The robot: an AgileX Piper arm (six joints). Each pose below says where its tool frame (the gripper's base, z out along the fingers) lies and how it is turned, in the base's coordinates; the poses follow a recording.
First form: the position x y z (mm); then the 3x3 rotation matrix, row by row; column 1 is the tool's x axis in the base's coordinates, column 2 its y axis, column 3 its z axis. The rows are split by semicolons.
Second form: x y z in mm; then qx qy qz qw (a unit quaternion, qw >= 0). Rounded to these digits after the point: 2 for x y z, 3 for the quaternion.
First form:
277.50 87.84 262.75; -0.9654 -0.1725 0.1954; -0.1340 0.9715 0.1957; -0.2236 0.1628 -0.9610
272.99 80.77 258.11; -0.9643 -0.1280 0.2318; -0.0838 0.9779 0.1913; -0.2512 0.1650 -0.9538
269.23 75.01 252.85; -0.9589 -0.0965 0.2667; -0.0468 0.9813 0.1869; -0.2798 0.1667 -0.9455
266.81 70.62 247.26; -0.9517 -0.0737 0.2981; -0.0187 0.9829 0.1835; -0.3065 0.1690 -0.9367
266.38 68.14 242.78; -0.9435 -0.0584 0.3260; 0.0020 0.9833 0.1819; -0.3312 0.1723 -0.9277
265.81 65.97 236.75; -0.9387 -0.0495 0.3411; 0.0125 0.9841 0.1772; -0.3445 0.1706 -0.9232
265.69 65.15 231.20; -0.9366 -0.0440 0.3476; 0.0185 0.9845 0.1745; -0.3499 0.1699 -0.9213
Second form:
277.50 87.84 262.75 -0.078 0.987 0.091 0.106
272.99 80.77 258.11 -0.054 0.987 0.090 0.122
269.23 75.01 252.85 -0.036 0.986 0.090 0.139
266.81 70.62 247.26 -0.023 0.984 0.090 0.154
266.38 68.14 242.78 -0.014 0.982 0.090 0.167
265.81 65.97 236.75 -0.009 0.981 0.089 0.175
265.69 65.15 231.20 -0.007 0.980 0.088 0.178

